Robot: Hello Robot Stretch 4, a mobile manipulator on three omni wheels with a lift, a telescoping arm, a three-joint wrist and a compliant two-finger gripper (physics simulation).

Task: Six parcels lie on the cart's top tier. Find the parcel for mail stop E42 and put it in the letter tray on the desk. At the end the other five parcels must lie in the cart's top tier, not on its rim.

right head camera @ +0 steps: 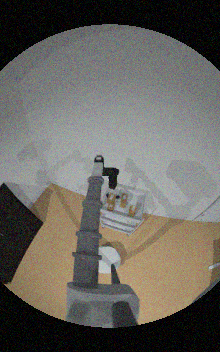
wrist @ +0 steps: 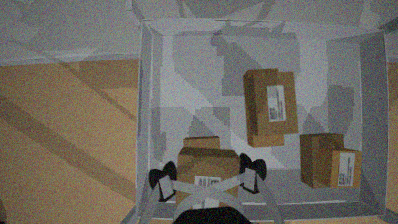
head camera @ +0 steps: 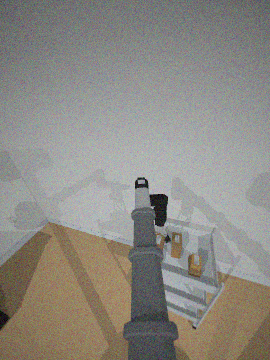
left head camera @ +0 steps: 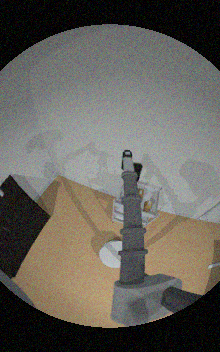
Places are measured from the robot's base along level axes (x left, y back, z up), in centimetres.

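Pixels of known places: gripper, fingertip midpoint: (right head camera: 112, 197) (wrist: 207, 170) (head camera: 159, 240); robot's base, link origin: (right head camera: 104, 258) (left head camera: 114, 253).
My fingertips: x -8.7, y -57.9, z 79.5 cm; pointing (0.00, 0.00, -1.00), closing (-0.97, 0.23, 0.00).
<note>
Ahead of a thing's pixels: the offset from my fingertips to its top centre. "*": to the spot under its first point.
My gripper (right head camera: 111, 196) (wrist: 207, 170) is shut on a brown parcel @[dx +0.8, dy +2.0, dz +4.1 cm] (wrist: 207, 162) and holds it above the cart's top tier (wrist: 144, 110) (head camera: 215, 250), near its front left. Its label is partly hidden and too blurred to read. Another parcel @[dx +1.1, dy +1.5, dz -11.0 cm] (wrist: 201, 141) shows just behind and below it. A labelled parcel @[dx -12.1, dy -4.5, dz -5.8 cm] (wrist: 289, 102) (head camera: 176, 245) lies at the middle right, over another parcel @[* dx -10.0, dy +0.9, dz -10.8 cm] (wrist: 265, 140). At the front right a brown parcel @[dx -19.5, dy +8.2, dz -11.0 cm] (wrist: 315, 160) stands beside a smaller labelled parcel @[dx -19.4, dy +8.5, dz -6.0 cm] (wrist: 354, 175). Their labels are not readable. The letter tray cannot be made out.
The cart has raised side walls and lower shelves, with a wall behind it. My telescoping arm (head camera: 147, 290) (left head camera: 132, 215) (right head camera: 89, 220) hides its left part in the head view. A large dark surface (left head camera: 22, 225) (right head camera: 17, 230) is at the left. A white round object (left head camera: 110, 253) is on the floor.
</note>
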